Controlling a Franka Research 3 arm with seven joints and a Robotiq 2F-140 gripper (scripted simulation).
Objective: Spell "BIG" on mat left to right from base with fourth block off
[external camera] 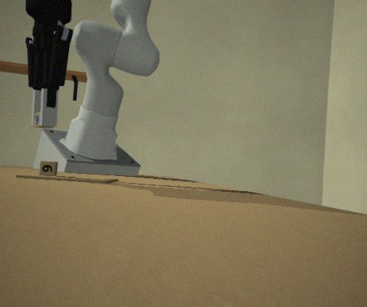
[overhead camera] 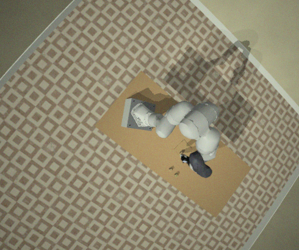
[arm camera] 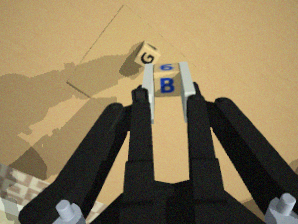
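Right now my hand is 6 cm to the right of the thin mat and 12 cm above it.
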